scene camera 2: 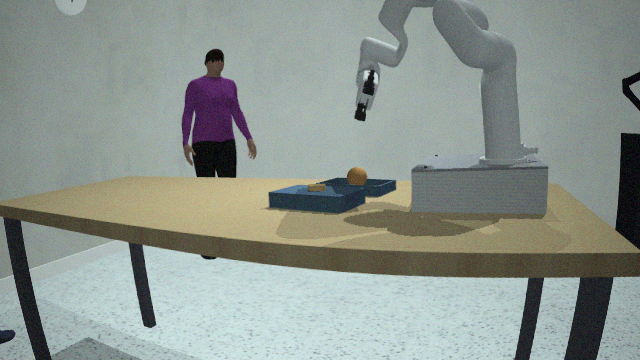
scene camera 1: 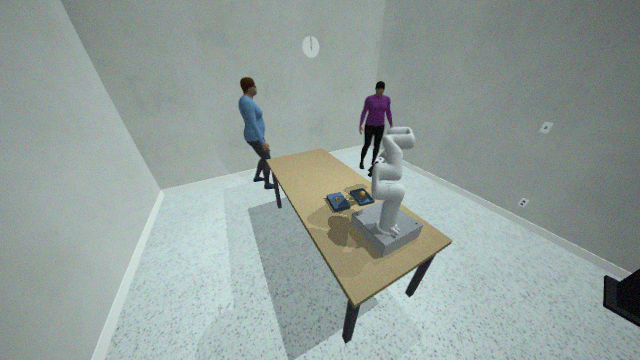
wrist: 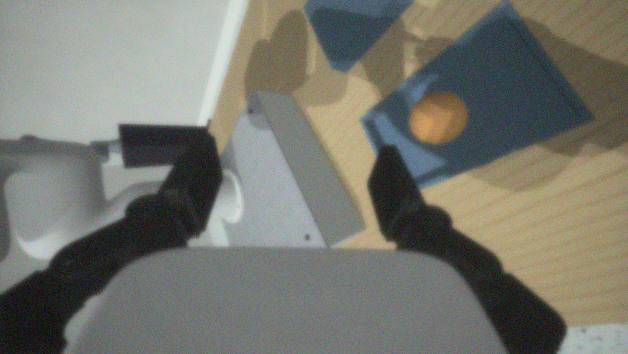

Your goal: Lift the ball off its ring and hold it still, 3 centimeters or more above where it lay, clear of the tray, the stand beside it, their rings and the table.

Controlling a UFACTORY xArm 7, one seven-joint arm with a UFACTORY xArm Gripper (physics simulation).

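Frame: origin at the arm's base, x ahead, y left, z up, level; centimetres.
Seen in the pictures: gripper, between the fingertips: (scene camera 2: 363,106) (scene camera 1: 369,174) (wrist: 299,159); arm's base, origin of its link: (scene camera 2: 503,161) (scene camera 1: 386,227) (wrist: 232,195).
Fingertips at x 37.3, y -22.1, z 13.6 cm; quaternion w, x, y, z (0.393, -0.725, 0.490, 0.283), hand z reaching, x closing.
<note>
Pixels of each thing's top centre, then the offset from my fingertips to it. "*": a spot on its surface instead. Level surfaces: height alone.
- orange ball, centre of its top: (wrist: 426,117) (scene camera 2: 356,167) (scene camera 1: 362,191) dz -17.0, dx +2.2, dy +2.3 cm
- shallow blue tray, centre of its top: (wrist: 440,119) (scene camera 2: 356,181) (scene camera 1: 361,195) dz -21.1, dx +2.2, dy +2.3 cm
- small tan ring, a spot on its surface: (scene camera 2: 316,188) (scene camera 1: 336,200) * dz -19.5, dx +7.9, dy +25.7 cm
- wooden table, height of its surface: dz -23.9 cm
The orange ball (scene camera 1: 362,193) (scene camera 2: 357,176) (wrist: 438,118) rests in the shallow blue tray (scene camera 1: 369,202) (scene camera 2: 384,188) (wrist: 530,95); the ring under it is hidden. The blue stand (scene camera 1: 342,205) (scene camera 2: 310,201) (wrist: 352,32) is beside the tray, with a small tan ring (scene camera 1: 338,199) (scene camera 2: 316,188) on its top. My gripper (scene camera 1: 372,170) (scene camera 2: 360,113) (wrist: 299,159) is open and empty, high above the table and well above the ball in the second scene view. In the wrist view the ball lies beyond the right finger, outside the gap between the fingers.
The grey base box (scene camera 1: 382,240) (scene camera 2: 480,192) (wrist: 320,175) under the arm stands on the wooden table (scene camera 1: 320,170) (scene camera 2: 175,210) (wrist: 525,240), near the tray. A person in purple (scene camera 1: 376,110) (scene camera 2: 212,107) stands behind the table, and a person in blue (scene camera 1: 252,120) stands near its far end.
</note>
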